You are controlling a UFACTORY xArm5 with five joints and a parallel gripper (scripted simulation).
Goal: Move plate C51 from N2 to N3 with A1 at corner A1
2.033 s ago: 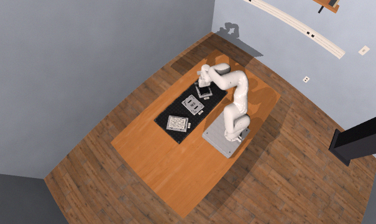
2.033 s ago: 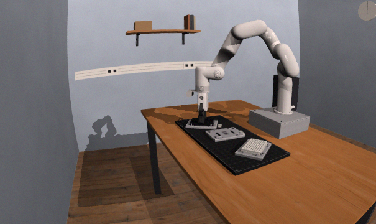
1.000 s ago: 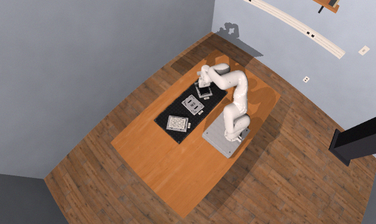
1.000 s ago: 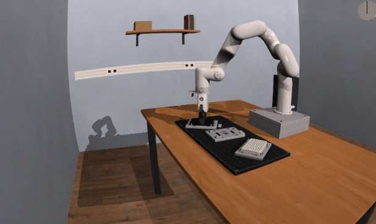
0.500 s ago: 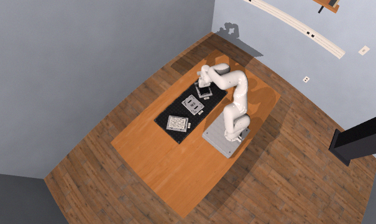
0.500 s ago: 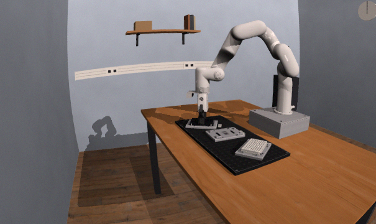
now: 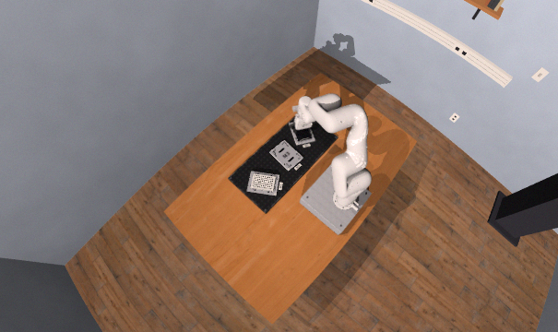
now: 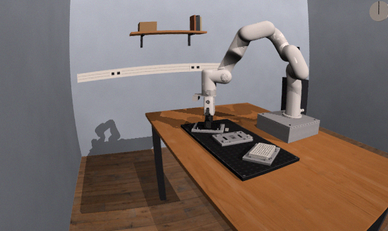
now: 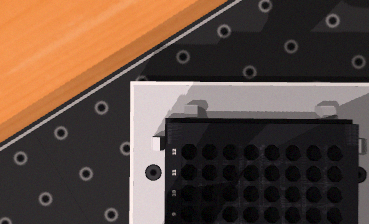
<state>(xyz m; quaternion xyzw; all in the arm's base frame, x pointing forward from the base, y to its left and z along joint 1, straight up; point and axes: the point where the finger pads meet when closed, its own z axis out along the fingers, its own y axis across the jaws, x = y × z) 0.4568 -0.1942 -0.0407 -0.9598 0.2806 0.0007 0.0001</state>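
Now: hand 10 mm above the black well plate. Also, from my hand: light grey nest 20 mm below; white well plate 400 mm to the left, 60 mm behind, 10 mm below; A1 mark 90 mm to the left, 30 mm behind, 20 mm below.
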